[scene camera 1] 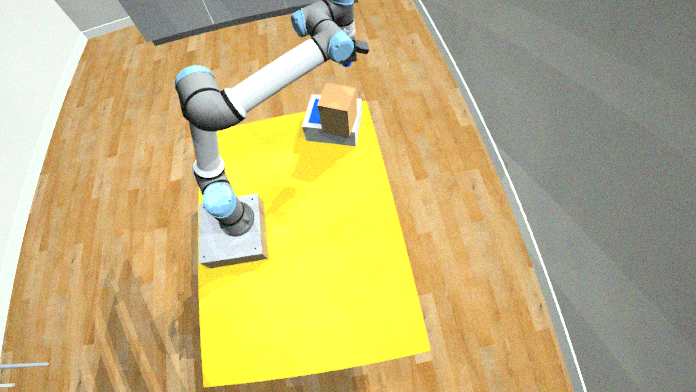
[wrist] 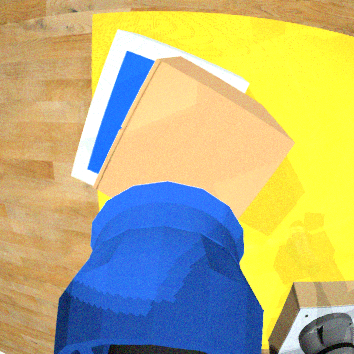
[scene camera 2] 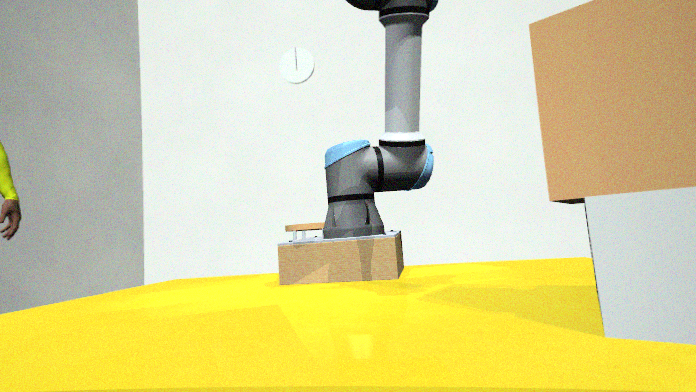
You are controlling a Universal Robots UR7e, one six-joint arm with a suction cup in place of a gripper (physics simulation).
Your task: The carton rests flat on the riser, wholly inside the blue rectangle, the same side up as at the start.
A brown carton (scene camera 1: 337, 107) is 130 cm from the lens. A grey riser (scene camera 1: 311, 126): 148 cm from the lens. The marked spots on the brown carton and the grey riser are 23 cm apart.
